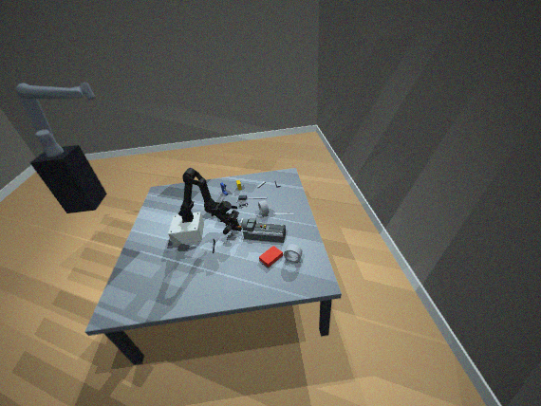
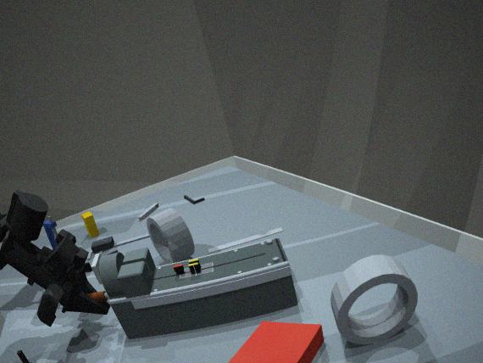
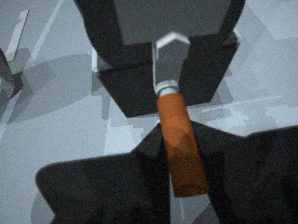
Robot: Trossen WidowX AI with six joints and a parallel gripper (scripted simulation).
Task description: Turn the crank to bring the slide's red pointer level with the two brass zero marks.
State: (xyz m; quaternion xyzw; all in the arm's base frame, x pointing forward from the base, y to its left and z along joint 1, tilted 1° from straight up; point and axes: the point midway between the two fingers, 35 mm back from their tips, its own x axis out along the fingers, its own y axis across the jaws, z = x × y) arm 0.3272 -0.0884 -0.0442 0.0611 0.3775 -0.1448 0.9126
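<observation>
Now: gripper tip 140 mm short of the red pointer, 40 mm to the left of it and 50 mm below it. Round my gripper tip: brown handle (20 mm behind, 10 mm to the left, 30 mm above); then yellow block (20 mm behind, 550 mm to the left); then blue clamp (140 mm behind, 500 mm to the left, 20 mm above).
</observation>
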